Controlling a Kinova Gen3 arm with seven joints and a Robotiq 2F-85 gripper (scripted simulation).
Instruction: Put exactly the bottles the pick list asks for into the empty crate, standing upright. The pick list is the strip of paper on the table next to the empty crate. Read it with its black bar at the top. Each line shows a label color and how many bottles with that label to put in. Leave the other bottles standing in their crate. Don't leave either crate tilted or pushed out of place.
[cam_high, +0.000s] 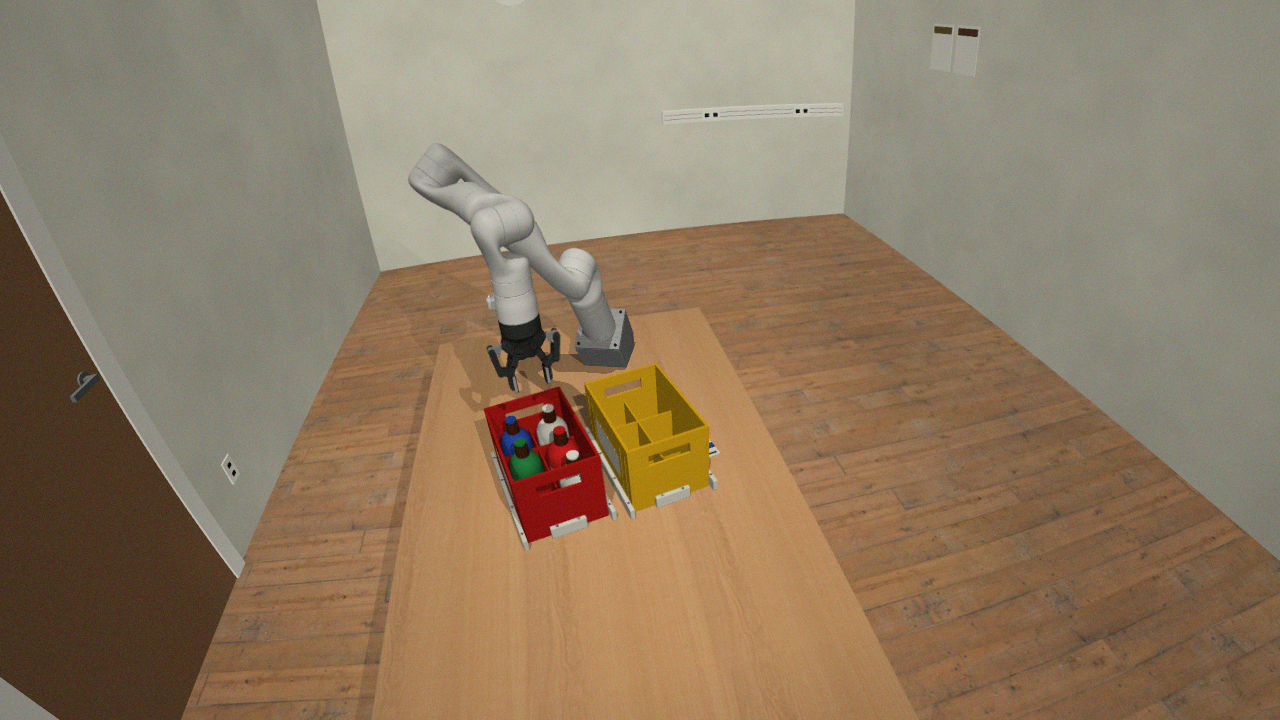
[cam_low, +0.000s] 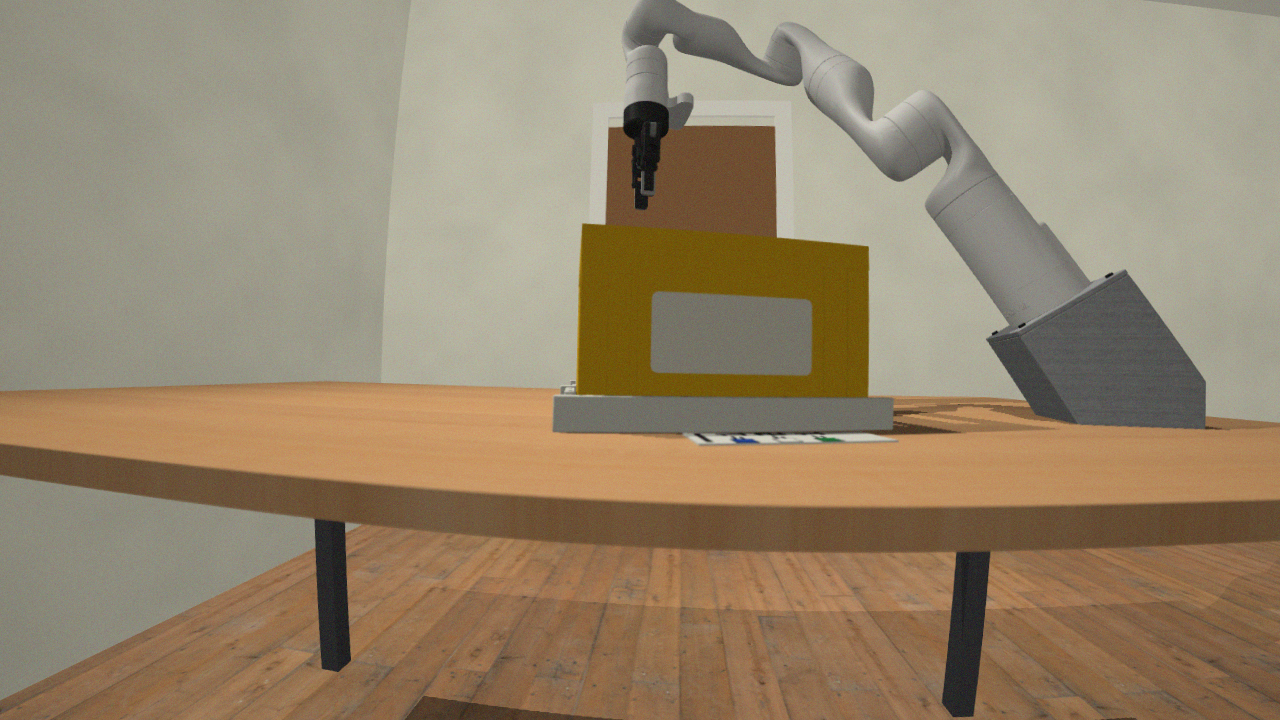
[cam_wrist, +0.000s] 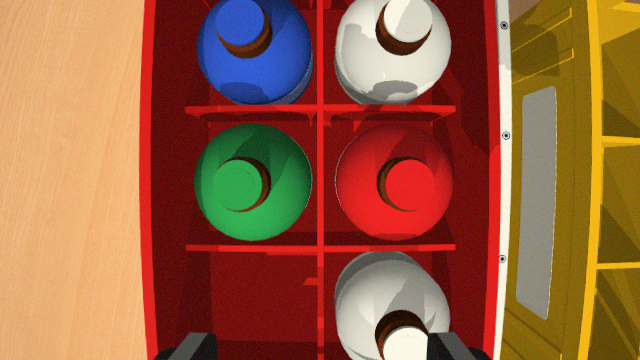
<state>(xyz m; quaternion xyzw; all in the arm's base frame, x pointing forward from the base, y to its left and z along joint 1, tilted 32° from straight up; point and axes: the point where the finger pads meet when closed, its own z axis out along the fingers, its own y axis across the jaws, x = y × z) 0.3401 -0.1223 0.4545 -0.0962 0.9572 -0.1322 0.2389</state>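
Now: hand 25 cm above the blue bottle, 12 cm past it and 6 cm to the left of it. From my hand the other things lie so: red bottle: 25 cm below, 5 cm behind, 4 cm to the left; red crate: 25 cm below, 5 cm behind, 1 cm to the right; green bottle: 25 cm below, 5 cm to the right, 4 cm behind.
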